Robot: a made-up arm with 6 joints.
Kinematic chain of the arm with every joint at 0, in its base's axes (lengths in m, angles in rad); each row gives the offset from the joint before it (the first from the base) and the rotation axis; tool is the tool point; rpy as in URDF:
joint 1: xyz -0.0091 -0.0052 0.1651 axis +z
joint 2: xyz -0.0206 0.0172 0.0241 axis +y
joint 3: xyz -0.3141 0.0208 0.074 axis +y
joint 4: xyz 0.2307 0.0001 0.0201 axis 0.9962 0 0.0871
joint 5: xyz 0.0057 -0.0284 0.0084 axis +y
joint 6: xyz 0.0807 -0.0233 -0.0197 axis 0.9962 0 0.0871
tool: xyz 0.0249 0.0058 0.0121 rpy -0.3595 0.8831 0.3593
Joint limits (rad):
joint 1: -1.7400..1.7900
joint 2: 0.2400..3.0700
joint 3: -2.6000..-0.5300
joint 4: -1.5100..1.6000
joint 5: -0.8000..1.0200
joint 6: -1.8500..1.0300
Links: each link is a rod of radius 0.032 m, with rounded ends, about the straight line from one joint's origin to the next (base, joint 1, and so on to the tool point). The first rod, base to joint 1, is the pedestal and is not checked.
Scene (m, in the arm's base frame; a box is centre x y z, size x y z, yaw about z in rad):
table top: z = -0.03
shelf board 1: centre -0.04 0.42 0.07 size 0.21 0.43 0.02 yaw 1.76
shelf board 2: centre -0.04 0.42 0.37 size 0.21 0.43 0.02 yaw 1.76
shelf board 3: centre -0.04 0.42 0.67 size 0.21 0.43 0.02 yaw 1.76
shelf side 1: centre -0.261 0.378 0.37 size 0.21 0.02 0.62 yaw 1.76
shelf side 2: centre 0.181 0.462 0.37 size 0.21 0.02 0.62 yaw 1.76
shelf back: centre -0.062 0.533 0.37 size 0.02 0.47 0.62 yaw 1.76
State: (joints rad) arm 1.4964 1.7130 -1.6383 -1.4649 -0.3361 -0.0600
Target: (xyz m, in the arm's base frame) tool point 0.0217 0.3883 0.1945
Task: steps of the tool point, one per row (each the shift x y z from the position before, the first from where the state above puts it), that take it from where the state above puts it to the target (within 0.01 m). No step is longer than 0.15 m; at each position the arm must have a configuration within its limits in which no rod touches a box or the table.
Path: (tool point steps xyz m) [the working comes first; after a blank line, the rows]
Joints at the target: 1.3655 1.9431 -0.8716 -1.4629 -0.2495 -0.0855
Straight joint move there: touches shelf board 2.

1: 0.0939 -0.0848 0.0120
2: 0.0501 -0.1028 -0.0090
3: 0.0076 -0.1002 -0.0300
4: -0.0250 -0.0815 -0.0493
5: 0.0364 0.0521 -0.0525
6: 0.0020 0.0557 -0.0682
7: -0.0292 0.0406 -0.0757
8: -0.0479 0.0130 -0.0745
9: -0.0033 0.0633 -0.0015
10: -0.0111 0.0541 0.0009
11: -0.0161 0.0419 0.0006

